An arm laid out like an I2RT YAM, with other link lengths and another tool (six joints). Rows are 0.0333 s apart.
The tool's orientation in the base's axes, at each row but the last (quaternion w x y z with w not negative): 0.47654 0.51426 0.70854 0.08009; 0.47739 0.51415 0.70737 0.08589; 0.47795 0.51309 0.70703 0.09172; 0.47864 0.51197 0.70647 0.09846; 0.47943 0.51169 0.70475 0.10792; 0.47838 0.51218 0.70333 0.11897; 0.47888 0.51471 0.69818 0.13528; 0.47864 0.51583 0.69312 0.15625; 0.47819 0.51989 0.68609 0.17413; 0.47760 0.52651 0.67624 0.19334
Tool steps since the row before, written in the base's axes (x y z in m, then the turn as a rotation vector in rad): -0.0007 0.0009 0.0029 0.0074 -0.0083 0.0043; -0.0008 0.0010 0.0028 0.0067 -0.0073 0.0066; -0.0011 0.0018 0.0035 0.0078 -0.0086 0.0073; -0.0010 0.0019 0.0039 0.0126 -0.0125 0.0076; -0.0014 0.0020 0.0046 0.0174 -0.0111 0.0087; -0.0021 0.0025 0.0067 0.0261 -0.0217 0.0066; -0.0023 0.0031 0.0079 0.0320 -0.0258 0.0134; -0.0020 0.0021 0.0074 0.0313 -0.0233 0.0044; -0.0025 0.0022 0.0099 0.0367 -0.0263 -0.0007; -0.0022 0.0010 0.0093 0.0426 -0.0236 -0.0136
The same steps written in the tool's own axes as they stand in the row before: -0.0010 0.0017 -0.0024 -0.0094 0.0036 0.0064; -0.0008 0.0017 -0.0025 -0.0099 0.0050 0.0043; -0.0006 0.0023 -0.0033 -0.0114 0.0056 0.0053; -0.0007 0.0027 -0.0035 -0.0148 0.0070 0.0102; -0.0009 0.0030 -0.0042 -0.0144 0.0113 0.0129; -0.0016 0.0042 -0.0059 -0.0222 0.0105 0.0244; -0.0015 0.0054 -0.0068 -0.0293 0.0168 0.0269; -0.0019 0.0050 -0.0059 -0.0227 0.0111 0.0301; -0.0028 0.0068 -0.0074 -0.0229 0.0091 0.0379; -0.0032 0.0063 -0.0065 -0.0147 0.0033 0.0483
